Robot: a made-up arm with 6 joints.
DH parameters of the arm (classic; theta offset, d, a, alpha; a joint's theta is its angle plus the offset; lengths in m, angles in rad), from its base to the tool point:
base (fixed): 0 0.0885 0 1.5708
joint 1: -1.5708 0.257 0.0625 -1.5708
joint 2: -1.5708 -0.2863 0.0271 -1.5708
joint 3: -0.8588 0 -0.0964 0
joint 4: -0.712 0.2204 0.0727 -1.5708
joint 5: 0 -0.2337 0.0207 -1.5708
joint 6: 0.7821 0 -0.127 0
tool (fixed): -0.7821 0.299 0 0
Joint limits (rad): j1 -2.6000..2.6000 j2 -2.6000..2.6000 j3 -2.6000..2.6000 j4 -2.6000..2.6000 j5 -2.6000..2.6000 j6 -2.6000..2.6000
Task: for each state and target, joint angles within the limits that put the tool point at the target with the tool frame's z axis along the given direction. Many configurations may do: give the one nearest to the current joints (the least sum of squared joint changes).
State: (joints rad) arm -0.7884 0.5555 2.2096 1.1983 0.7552 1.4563
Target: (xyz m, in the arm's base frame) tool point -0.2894 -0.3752 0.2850 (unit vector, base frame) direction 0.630 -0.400 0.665
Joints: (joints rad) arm -0.6462 0.3852 2.2070 1.2067 0.1067 1.3440
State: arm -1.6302 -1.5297 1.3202 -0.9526 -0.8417 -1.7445
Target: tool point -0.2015 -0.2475 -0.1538 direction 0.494 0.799 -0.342
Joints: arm -1.1091 -1.6529 1.0363 -0.4436 -0.6876 -1.9653
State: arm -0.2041 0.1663 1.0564 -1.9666 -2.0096 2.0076
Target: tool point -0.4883 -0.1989 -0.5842 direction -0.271 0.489 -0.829
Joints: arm 0.1345 -0.0769 0.3754 -2.5522 -2.4118 1.8906
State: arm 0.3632 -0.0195 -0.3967 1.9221 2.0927 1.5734
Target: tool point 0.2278 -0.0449 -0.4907 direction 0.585 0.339 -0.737
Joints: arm 1.0544 -0.0512 -0.6069 1.4347 2.5944 1.7667
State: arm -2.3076 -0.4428 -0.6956 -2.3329 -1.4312 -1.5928
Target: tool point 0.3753 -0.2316 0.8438 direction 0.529 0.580 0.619
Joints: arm -2.2426 0.0347 -0.2117 -2.3101 -1.5621 -1.0049
